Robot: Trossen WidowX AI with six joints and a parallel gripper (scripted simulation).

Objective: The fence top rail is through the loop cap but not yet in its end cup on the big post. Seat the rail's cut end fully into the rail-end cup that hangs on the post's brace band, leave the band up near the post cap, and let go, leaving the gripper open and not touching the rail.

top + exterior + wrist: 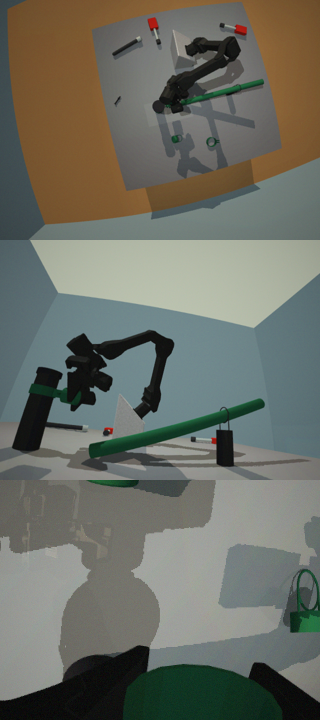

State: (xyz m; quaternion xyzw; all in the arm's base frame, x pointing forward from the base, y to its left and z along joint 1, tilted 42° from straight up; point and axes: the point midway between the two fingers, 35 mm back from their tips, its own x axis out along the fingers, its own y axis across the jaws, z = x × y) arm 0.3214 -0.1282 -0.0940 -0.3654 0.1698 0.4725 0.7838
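Right now my gripper tip is 10 mm past the green rail-end cup, 30 mm to the left of it and 30 mm below it. Also, from my gripper tip: black bolt 120 mm behind, 380 mm to the right, 110 mm below; short black post 50 mm behind, 440 mm to the left, 10 mm below.
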